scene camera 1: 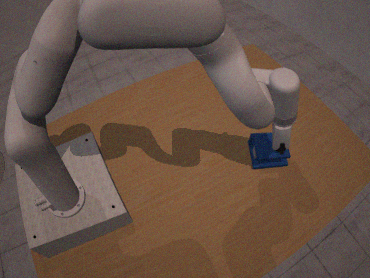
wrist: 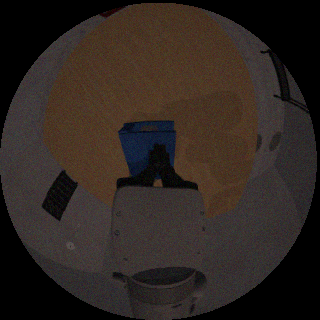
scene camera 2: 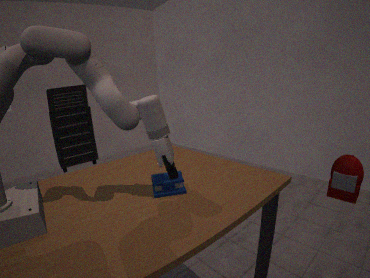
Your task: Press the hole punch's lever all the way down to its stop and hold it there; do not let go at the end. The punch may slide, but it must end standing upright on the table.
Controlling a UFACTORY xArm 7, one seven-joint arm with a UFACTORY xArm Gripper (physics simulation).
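Where they show: gripper, fingertip midpoint: (scene camera 1: 280,149) (wrist: 158,149) (scene camera 2: 174,177); arm's base, link origin: (scene camera 1: 65,197).
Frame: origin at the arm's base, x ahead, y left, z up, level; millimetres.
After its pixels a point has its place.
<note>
The blue hole punch (scene camera 1: 261,146) @[x 560, y -170, z -35 mm] (scene camera 2: 160,187) @[x 556, y -182, z -66 mm] (wrist: 138,150) @[x 617, y -185, z -35 mm] stands upright on the table. In the scene camera 2 view its lever sits low over the base, with pale parts between the two; whether it is at its stop I cannot tell. My gripper (scene camera 1: 281,149) @[x 600, y -217, z -32 mm] (scene camera 2: 173,176) @[x 600, y -217, z -32 mm] (wrist: 158,149) @[x 600, y -217, z -32 mm] is shut and empty, tilted a little. Its black fingertips are at the top of the lever, toward one side of the punch, and appear to touch it. The fingers hide part of the lever in the wrist view.
The wooden table (scene camera 1: 165,200) @[x 249, y -117, z -90 mm] (scene camera 2: 95,220) @[x 290, y -166, z -90 mm] (wrist: 145,65) @[x 739, y -285, z -91 mm] carries the arm's grey base block (scene camera 1: 95,210) @[x 63, y -78, z -7 mm] (scene camera 2: 25,220) @[x 90, y -119, z -27 mm] at its far end. A black slatted rack stands behind the table, and a red object (scene camera 2: 348,167) is on the floor at the right in the scene camera 2 view.
</note>
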